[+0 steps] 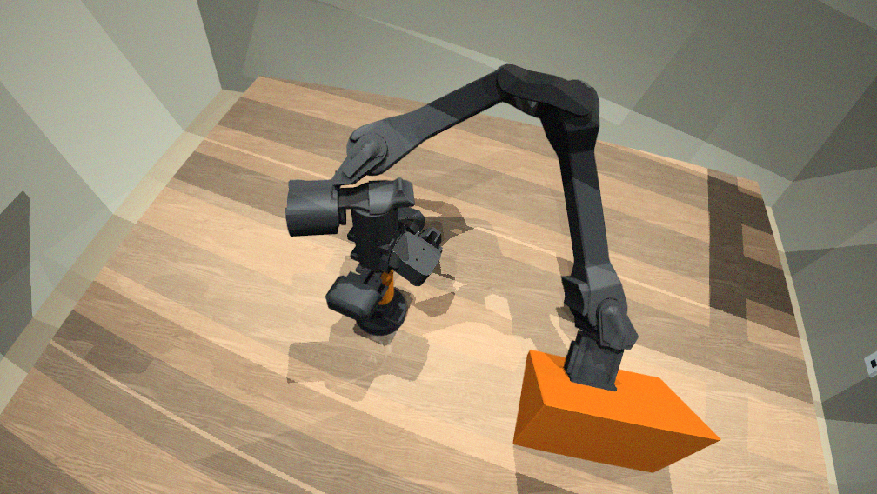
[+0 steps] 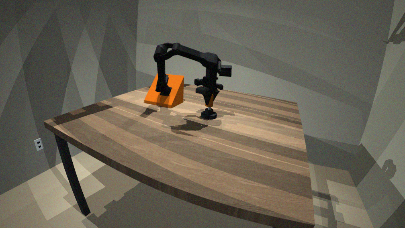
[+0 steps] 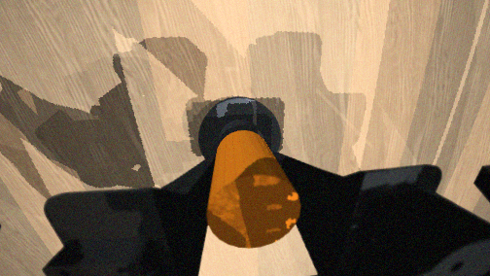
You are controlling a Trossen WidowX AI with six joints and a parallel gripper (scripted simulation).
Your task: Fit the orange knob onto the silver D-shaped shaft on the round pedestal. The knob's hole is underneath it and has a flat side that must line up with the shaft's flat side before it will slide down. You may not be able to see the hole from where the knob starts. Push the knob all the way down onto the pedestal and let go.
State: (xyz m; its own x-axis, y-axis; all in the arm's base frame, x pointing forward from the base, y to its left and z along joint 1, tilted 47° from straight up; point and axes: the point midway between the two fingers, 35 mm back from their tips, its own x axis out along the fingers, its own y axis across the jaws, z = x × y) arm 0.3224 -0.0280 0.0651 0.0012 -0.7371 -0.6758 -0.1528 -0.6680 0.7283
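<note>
Now: the orange knob 3 cm above my gripper tip. From my gripper tip the other things lie so: round pedestal (4 cm below).
</note>
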